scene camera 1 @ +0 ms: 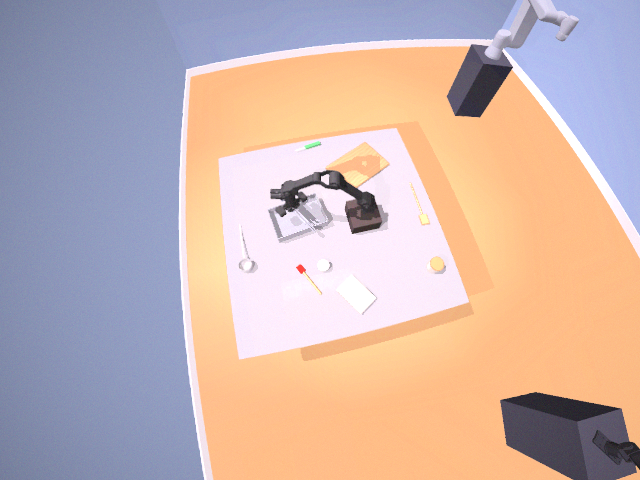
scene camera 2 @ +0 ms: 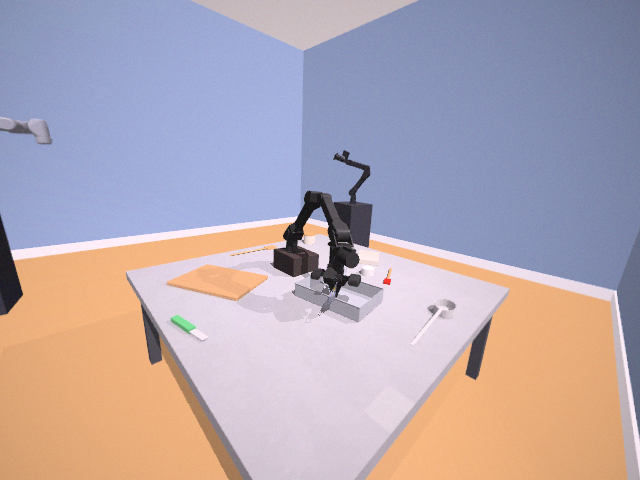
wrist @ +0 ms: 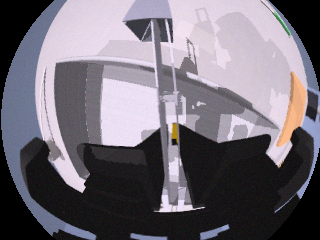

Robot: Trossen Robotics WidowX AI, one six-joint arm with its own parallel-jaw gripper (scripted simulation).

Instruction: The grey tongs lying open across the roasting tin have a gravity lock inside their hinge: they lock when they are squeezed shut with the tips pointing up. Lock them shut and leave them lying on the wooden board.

The same spot on a wooden board: [scene camera 1: 363, 162] is [scene camera 2: 213, 276].
